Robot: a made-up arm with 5 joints.
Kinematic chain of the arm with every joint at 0, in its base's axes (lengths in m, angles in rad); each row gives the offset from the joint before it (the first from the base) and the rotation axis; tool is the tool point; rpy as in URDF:
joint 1: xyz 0 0 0.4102 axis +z
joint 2: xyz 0 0 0 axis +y
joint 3: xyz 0.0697 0 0.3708 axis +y
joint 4: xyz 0.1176 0 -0.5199 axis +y
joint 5: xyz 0.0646 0 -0.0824 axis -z
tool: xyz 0 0 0 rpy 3.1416 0 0
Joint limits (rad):
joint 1: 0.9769..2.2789
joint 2: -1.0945..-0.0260
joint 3: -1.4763..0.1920
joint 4: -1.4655..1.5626
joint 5: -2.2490..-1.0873
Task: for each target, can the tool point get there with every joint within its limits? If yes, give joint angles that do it. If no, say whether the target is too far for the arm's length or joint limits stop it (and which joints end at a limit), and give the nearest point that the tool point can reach.
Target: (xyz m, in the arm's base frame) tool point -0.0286 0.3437 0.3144
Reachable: yes | joints 1.6539 -0.2888 -0.0428 -0.4037 -1.2045
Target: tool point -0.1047 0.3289 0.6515
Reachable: yes | joints 1.8790 -1.0122 -0.2196 -0.1469 -1.2990
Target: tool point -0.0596 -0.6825 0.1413
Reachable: no: joint limits stop it (at a limit: joint 2, joint 3, joint 4) | nearest point -0.0001 -0.0014 0.1997 | short by 0.686 m
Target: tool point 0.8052 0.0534 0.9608
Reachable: no: joint limits stop it (at a limit: joint 1) | nearest point 0.2769 0.4101 0.9608 | short by 0.637 m
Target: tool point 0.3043 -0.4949 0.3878
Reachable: no: joint limits stop it (at a limit: joint 2, joint 3, joint 4) | nearest point 0.0007 -0.0012 0.1997 | short by 0.609 m
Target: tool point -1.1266 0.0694 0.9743
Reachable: no: too far | nearest point -0.4412 0.5153 0.9151 | short by 0.820 m
